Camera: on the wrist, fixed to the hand. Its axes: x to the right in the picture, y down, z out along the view.
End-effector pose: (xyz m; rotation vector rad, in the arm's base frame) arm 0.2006 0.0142 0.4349 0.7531 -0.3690 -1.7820
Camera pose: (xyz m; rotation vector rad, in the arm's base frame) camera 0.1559 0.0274 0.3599 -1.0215 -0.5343 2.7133
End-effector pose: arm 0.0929 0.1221 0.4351 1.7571 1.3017 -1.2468
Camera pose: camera 0.0267 0.1805 0.4325 -0.4298 -2.5411 1.4477
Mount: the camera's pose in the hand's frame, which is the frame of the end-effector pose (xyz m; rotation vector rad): 0.0190 -0.0814 -0.0285 -0.1270 0.1168 -1.5277
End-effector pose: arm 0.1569 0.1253 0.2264 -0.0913 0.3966 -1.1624
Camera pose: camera 0.0822 0.0792 0.2173 -0.4963 0.4997 -2.6512
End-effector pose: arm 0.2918 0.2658 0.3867 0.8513 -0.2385 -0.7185
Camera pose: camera 0.2799 0.2342 0.3051 0.8535 0.6611 -2.0532
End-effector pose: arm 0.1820 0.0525 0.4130 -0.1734 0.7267 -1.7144
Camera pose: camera 0.0954 0.0537 0.4302 0.7810 -0.7284 2.7328
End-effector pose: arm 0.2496 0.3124 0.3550 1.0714 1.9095 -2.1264
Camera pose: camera 0.2069 0.3627 0.4137 0.3579 -1.8051 1.1727
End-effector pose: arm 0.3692 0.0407 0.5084 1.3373 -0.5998 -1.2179
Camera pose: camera 0.3756 0.0510 0.4209 1.7192 0.8004 -2.2403
